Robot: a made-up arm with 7 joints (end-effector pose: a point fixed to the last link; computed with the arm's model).
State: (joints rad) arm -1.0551 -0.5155 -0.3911 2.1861 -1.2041 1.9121 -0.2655
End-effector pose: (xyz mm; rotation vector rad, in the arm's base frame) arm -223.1 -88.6 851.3 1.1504 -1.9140 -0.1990
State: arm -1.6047 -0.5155 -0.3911 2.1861 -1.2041 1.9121 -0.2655
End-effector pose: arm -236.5 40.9 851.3 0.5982 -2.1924 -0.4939
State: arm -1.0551 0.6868 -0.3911 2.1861 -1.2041 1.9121 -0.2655
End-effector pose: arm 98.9 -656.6 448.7 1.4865 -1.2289 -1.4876
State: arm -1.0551 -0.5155 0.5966 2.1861 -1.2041 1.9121 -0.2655
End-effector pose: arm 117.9 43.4 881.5 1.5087 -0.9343 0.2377
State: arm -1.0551 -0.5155 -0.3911 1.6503 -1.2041 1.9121 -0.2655
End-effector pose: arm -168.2 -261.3 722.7 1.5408 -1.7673 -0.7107
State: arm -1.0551 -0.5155 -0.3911 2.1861 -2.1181 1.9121 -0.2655
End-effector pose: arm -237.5 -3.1 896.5 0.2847 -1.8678 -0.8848
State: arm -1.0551 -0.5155 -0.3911 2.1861 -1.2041 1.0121 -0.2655
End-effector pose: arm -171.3 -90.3 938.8 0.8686 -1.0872 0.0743
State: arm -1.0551 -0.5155 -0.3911 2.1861 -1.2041 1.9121 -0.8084
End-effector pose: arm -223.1 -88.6 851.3 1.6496 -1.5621 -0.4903
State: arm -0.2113 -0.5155 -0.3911 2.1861 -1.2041 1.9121 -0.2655
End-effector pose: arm -82.0 -225.6 851.3 1.8378 -1.2783 0.2623
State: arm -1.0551 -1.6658 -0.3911 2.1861 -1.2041 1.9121 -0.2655
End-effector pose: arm -518.4 432.3 420.5 0.5201 -2.0444 1.0756
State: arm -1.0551 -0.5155 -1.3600 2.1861 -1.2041 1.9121 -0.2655
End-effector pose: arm -493.1 86.7 689.4 0.4680 -2.7213 -0.6957
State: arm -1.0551 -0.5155 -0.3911 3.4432 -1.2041 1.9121 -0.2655
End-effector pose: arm -280.2 384.6 723.9 0.1176 -1.8171 0.8838
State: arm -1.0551 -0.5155 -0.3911 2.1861 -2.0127 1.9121 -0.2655
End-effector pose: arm -240.4 -12.9 890.9 0.3875 -1.8890 -0.8128
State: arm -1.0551 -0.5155 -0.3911 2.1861 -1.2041 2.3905 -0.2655
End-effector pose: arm -222.0 -64.4 801.5 1.2672 -2.3570 -0.3752
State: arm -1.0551 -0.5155 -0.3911 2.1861 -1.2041 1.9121 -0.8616
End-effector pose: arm -223.1 -88.6 851.3 1.6947 -1.5214 -0.5182
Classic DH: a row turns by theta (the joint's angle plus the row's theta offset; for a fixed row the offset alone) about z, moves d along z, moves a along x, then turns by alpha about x. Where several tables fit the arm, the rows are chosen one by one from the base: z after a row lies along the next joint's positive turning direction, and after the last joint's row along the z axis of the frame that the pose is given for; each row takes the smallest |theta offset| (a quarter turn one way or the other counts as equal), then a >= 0, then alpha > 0; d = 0 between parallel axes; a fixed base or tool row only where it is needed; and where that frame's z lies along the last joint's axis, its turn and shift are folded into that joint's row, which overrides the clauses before.
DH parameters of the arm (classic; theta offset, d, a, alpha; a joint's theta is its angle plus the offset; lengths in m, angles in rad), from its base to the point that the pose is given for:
joint 1: 0 0.174 0 -1.5708
joint 2: 0 0 0 1.5708
joint 3: 0 0.327 0.059 1.5708
joint 4: 0 0 0.086 1.5708
joint 5: 0 0.38 0 1.5708
joint 6: 0 0 0.072 -1.5708
joint 7: 0 0.092 0 0

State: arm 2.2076 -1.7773 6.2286 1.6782 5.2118 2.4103 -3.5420
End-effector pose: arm 379.5 -305.6 491.2 -1.5494 1.8013 0.7228
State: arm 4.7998 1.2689 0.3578 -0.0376 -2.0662 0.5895 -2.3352
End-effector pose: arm 38.3 135.1 16.1 0.5141 -2.5146 -1.1478
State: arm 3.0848 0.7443 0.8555 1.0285 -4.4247 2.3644 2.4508
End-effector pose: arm -332.3 -381.4 215.4 0.1935 0.1947 0.9987
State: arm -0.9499 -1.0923 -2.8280 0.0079 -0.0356 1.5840 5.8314
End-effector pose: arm 38.1 -77.3 69.1 -0.2320 0.5779 -1.2753
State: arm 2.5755 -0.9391 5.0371 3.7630 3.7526 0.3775 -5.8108
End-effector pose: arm 363.5 -547.4 526.7 1.3534 -1.2228 1.4961
